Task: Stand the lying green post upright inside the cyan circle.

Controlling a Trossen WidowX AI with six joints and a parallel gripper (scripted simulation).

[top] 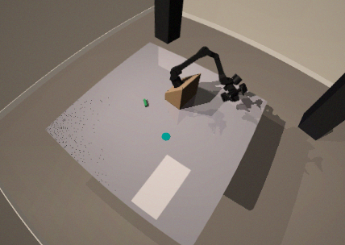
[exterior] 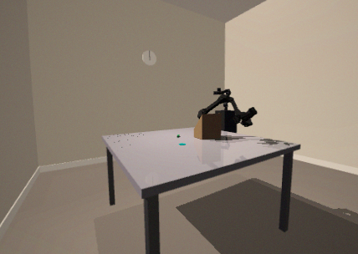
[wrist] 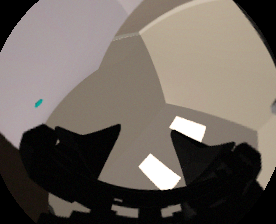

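Now: gripper tip 330 mm short of the green post, 540 mm to the left of it and 250 mm above it. The rest, counted from my gripper tip: cyan circle (420 mm ahead, 230 mm to the right, 260 mm below).
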